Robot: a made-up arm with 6 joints. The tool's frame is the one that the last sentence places.
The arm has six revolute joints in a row. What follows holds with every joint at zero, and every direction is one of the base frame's.
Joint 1 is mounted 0.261 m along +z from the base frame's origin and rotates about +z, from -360 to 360 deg.
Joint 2 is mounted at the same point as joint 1 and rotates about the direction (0, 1, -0.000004), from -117.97 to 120 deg.
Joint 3 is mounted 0.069 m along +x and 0.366 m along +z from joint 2 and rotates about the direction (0, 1, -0.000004), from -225 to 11 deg.
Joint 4 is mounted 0.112 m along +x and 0.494 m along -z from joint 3 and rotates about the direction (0, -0.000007, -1), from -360 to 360 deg.
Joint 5 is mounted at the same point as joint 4 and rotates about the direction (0, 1, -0.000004), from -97 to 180 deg.
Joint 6 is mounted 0.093 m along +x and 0.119 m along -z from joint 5 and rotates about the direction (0, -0.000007, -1), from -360 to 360 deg.
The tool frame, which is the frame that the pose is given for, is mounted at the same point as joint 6; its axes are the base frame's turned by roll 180, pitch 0 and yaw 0 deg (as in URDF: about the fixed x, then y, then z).
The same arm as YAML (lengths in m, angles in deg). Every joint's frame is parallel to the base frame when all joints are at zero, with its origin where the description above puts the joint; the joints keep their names.
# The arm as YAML. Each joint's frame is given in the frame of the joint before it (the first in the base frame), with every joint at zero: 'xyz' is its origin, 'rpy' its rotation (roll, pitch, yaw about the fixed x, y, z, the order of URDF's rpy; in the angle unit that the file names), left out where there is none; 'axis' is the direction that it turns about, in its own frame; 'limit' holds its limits. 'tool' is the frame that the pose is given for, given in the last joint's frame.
units:
  length: m
  angle: deg
joints:
  - name: joint 1
    type: revolute
    origin:
      xyz: [0.0, 0.0, 0.261]
    axis: [0.0, 0.0, 1.0]
    limit:
      lower: -360.0
      upper: 360.0
  - name: joint 2
    type: revolute
    origin:
      xyz: [0.0, 0.0, 0.0]
    axis: [0.0, 1.0, 0.0]
    limit:
      lower: -117.97
      upper: 120.0
  - name: joint 3
    type: revolute
    origin:
      xyz: [0.069, 0.0, 0.366]
    axis: [0.0, 1.0, 0.0]
    limit:
      lower: -225.0
      upper: 11.0
  - name: joint 4
    type: revolute
    origin:
      xyz: [0.112, 0.0, -0.494]
    axis: [0.0, 0.0, -1.0]
    limit:
      lower: -360.0
      upper: 360.0
  - name: joint 5
    type: revolute
    origin:
      xyz: [0.0, 0.0, 0.0]
    axis: [0.0, 1.0, 0.0]
    limit:
      lower: -97.0
      upper: 180.0
  - name: joint 6
    type: revolute
    origin:
      xyz: [0.093, 0.0, -0.119]
    axis: [0.0, 0.0, -1.0]
    limit:
      lower: -360.0
      upper: 360.0
tool:
  origin:
    xyz: [0.0, 0.0, 0.0]
    rpy: [180.0, 0.0, 0.0]

